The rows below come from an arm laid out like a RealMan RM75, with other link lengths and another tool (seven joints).
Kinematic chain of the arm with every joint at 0, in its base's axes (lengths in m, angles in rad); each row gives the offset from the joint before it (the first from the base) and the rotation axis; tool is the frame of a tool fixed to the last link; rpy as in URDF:
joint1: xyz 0 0 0.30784 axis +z
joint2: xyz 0 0 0 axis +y
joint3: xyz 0 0 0.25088 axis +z
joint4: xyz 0 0 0 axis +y
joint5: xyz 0 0 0.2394 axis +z
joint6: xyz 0 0 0 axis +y
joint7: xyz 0 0 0.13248 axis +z
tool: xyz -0.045 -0.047 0.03 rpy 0 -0.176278 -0.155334
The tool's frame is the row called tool.
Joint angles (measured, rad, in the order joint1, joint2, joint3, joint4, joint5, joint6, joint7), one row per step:
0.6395, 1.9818, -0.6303, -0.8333, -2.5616, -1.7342, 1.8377
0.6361, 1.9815, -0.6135, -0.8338, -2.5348, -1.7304, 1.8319
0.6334, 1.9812, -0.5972, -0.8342, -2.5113, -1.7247, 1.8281
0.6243, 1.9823, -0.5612, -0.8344, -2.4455, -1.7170, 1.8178
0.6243, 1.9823, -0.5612, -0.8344, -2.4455, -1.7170, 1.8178
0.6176, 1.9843, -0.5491, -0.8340, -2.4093, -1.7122, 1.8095
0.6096, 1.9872, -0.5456, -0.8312, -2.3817, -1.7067, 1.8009
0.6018, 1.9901, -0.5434, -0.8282, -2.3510, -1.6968, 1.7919
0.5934, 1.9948, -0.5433, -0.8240, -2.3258, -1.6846, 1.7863
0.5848, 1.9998, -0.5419, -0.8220, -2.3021, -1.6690, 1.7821
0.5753, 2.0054, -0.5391, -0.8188, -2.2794, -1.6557, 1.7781
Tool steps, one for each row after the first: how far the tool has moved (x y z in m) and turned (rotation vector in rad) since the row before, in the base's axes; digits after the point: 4 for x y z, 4 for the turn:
-0.0017, 0.0018, 0.0039, 0.0275, 0.0293, 0.0035
-0.0011, 0.0019, 0.0041, 0.0278, 0.0253, 0.0014
-0.0036, 0.0031, 0.0091, 0.0635, 0.0698, 0.0057
0.0000, 0.0000, 0.0000, 0.0000, 0.0000, 0.0000
-0.0019, 0.0009, 0.0035, 0.0297, 0.0340, 0.0066
-0.0005, -0.0004, 0.0008, 0.0183, 0.0237, 0.0048
-0.0006, 0.0003, 0.0013, 0.0231, 0.0233, 0.0054
0.0006, -0.0002, -0.0003, 0.0188, 0.0197, -0.0009
0.0013, 0.0002, 0.0006, 0.0232, 0.0169, -0.0039
0.0019, -0.0006, 0.0001, 0.0209, 0.0189, -0.0063

